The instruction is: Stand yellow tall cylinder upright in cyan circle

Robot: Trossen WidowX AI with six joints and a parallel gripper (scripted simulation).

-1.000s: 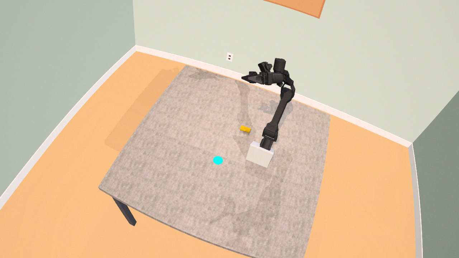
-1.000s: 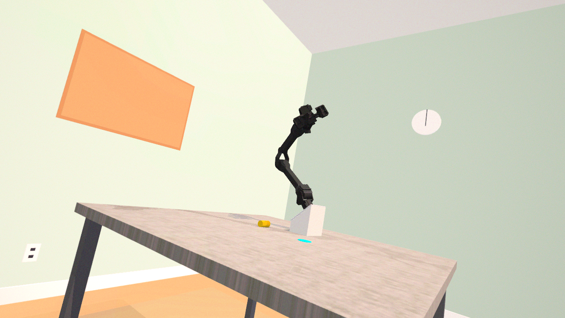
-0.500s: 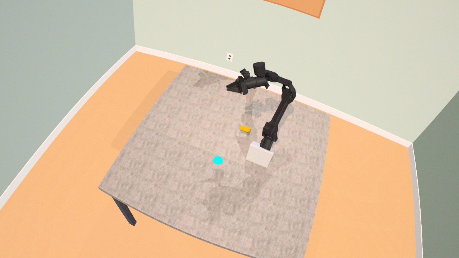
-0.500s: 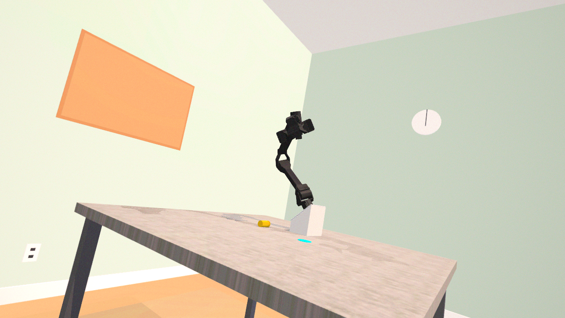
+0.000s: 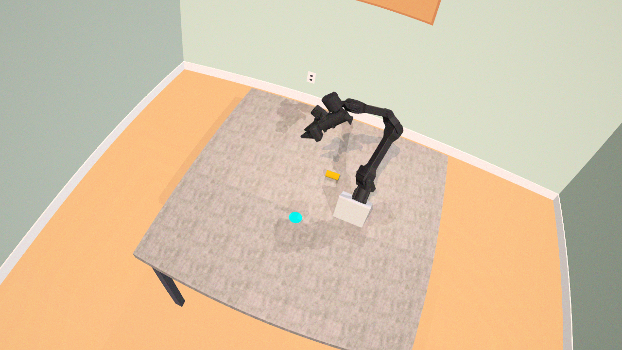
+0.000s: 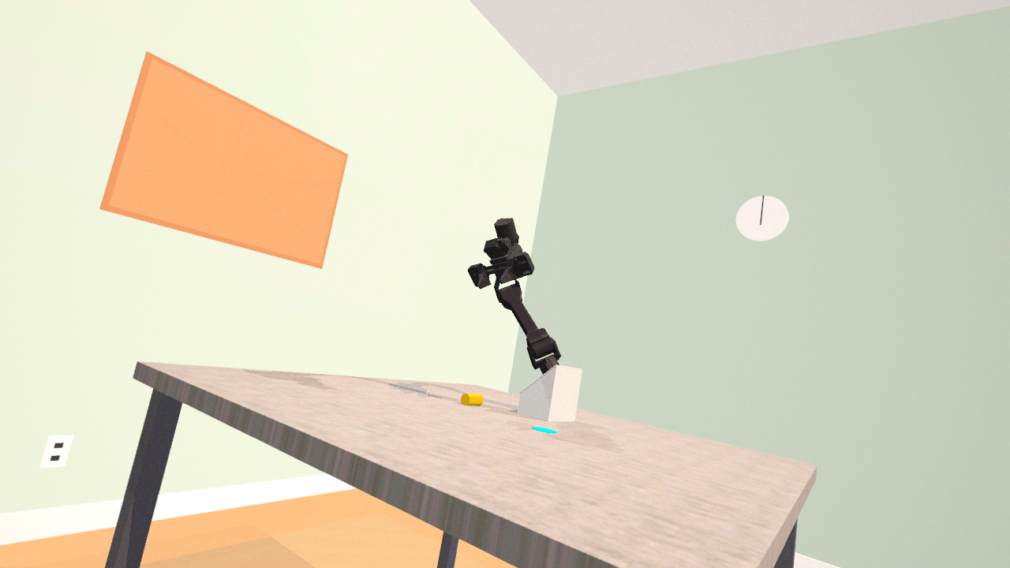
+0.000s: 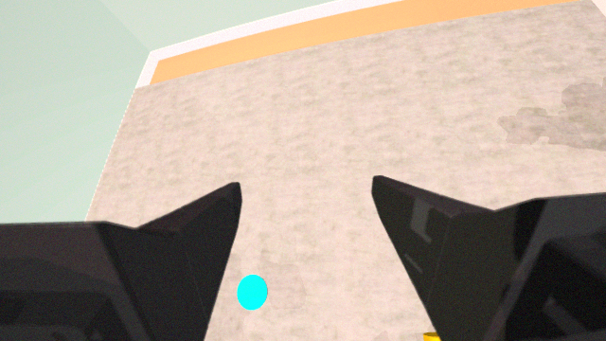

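Right now the yellow cylinder is 14 cm behind my gripper tip, 12 cm to the right of it and 32 cm below it. Also, from my gripper tip: cyan circle 9 cm behind, 18 cm to the left, 33 cm below.
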